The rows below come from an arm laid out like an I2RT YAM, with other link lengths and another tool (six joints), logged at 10 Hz.
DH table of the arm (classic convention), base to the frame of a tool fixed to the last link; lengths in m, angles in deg. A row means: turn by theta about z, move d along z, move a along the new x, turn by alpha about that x. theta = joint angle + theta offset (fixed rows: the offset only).
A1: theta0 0  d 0.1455  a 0.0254  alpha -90
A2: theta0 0  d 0  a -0.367  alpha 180
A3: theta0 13.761  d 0  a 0.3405  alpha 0
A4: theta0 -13.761  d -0.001  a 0.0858  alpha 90
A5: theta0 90  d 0.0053  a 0  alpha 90
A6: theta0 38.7  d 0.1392  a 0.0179  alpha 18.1
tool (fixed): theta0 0  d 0.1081  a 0  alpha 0
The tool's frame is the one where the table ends.
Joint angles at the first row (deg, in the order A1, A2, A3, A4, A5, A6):
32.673, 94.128, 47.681, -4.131, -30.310, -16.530
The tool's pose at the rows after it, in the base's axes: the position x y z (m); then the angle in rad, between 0 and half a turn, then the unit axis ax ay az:
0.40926 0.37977 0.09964 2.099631 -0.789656 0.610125 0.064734
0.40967 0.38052 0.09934 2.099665 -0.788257 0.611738 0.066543
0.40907 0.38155 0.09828 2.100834 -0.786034 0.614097 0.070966
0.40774 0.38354 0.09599 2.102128 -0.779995 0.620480 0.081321
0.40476 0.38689 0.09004 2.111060 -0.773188 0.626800 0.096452
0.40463 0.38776 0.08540 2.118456 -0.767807 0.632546 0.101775
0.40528 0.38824 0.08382 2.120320 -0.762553 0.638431 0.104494
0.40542 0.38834 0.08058 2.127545 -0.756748 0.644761 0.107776
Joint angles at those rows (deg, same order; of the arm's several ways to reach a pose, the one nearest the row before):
32.695, 94.308, 47.725, -4.131, -30.495, -16.398
32.695, 94.474, 47.811, -4.011, -30.624, -16.134
32.696, 94.690, 47.812, -3.834, -30.967, -15.725
32.651, 95.122, 47.681, -3.229, -31.794, -14.643
32.694, 96.060, 47.632, -2.664, -32.939, -13.472
32.694, 96.719, 47.614, -2.229, -33.221, -12.625
32.696, 96.985, 47.550, -1.742, -33.308, -11.712
32.695, 97.397, 47.549, -1.492, -33.388, -10.805

